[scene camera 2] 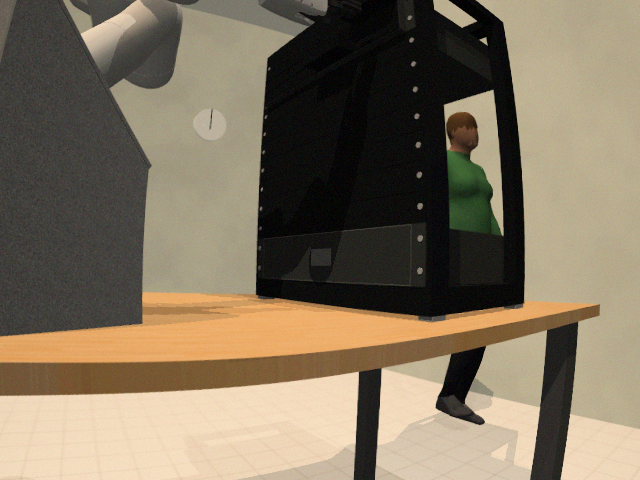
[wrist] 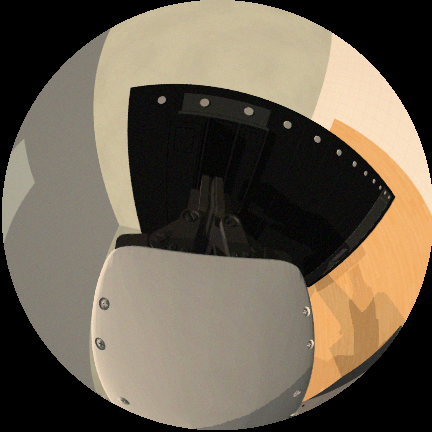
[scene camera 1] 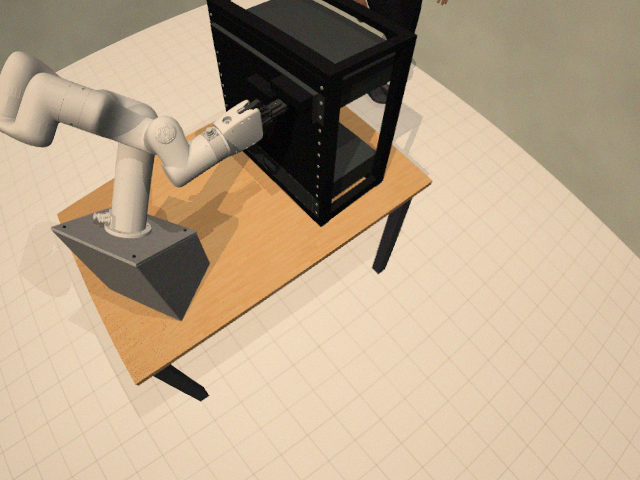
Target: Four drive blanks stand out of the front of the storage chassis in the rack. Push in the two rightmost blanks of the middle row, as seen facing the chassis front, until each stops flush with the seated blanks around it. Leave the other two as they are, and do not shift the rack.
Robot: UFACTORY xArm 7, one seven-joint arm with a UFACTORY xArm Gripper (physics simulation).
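Frame: origin at the arm's base, x ahead, y left, z up, level; millimetres.
Seen in the pictures: gripper, fingertip midpoint: (scene camera 2: 356,11) (wrist: 208,189) (scene camera 1: 283,104); arm's base at its link origin: (scene camera 2: 40,97) (scene camera 1: 127,228).
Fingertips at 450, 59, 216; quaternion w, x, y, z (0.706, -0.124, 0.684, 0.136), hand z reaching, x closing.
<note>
Offsets run from my fingertips to a thing's middle, as dx, dy, dz. "pt": to the spot under its first point. Level surfaces: height alone.
The black rack (scene camera 1: 326,193) (scene camera 2: 439,206) (wrist: 136,130) stands upright on the table. The storage chassis is high in it; its grey side bracket @(pt +74, -42, -3) (wrist: 226,108) shows in the wrist view. In scene camera 1, two dark blanks stand out of its front: a wide one @(pt +27, -10, +40) (scene camera 1: 295,91) and another one @(pt -25, +122, -17) (scene camera 1: 260,82) farther left. Their rows and exact depth cannot be told in the dark. My gripper (scene camera 1: 283,105) (wrist: 208,189) is shut and empty, its tips at or close to the chassis front, below the wide blank in scene camera 1. Contact cannot be told, and the fingers hide part of the front.
The wooden table @(dz -494) (scene camera 1: 268,258) (scene camera 2: 232,343) carries the rack and my grey base (scene camera 1: 160,273) (scene camera 2: 77,206). A lower unit (scene camera 2: 372,255) fills the rack's bottom. A person in green (scene camera 2: 473,191) stands behind the rack.
</note>
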